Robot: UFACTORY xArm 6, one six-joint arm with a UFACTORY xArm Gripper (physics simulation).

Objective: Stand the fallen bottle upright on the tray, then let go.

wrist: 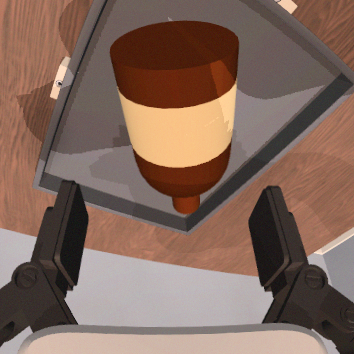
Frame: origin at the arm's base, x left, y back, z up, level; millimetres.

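Where they show: gripper, between the fingertips: [170,201].
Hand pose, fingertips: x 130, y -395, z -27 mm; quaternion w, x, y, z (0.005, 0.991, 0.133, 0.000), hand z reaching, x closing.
Each offset is from my fingertips to the top centre of the thing. "spot": to the spot under its first point. Level surfaces: height alone.
The brown bottle @[dz -40, dx +18, dy -26 mm] [177,135] with a cream label is over the grey tray @[spot: dz -103, dx -12, dy -156 mm] [115,203] in the wrist view. It is not upright: its neck points toward the tray corner nearest the gripper, at the bottom of the view. Its wide base is at the top of the view, and the round end face shows. Whether it lies flat or is tilted is hard to tell. My gripper [170,201] is open, with nothing between its fingers. Its fingertips stand apart to the left and right of the bottle's neck end, and neither appears to touch the bottle.
The tray has raised walls and stands on a brown wooden table @[dz -119 mm] [305,180]. A small pale fitting @[spot: dz -104, dx -79, dy -15 mm] [61,78] is beside the tray's left wall and another @[spot: dz -104, dx +51, dy +85 mm] [287,5] is at the top right. The table's edge runs below the tray, with a grey surface [170,295] beyond it.
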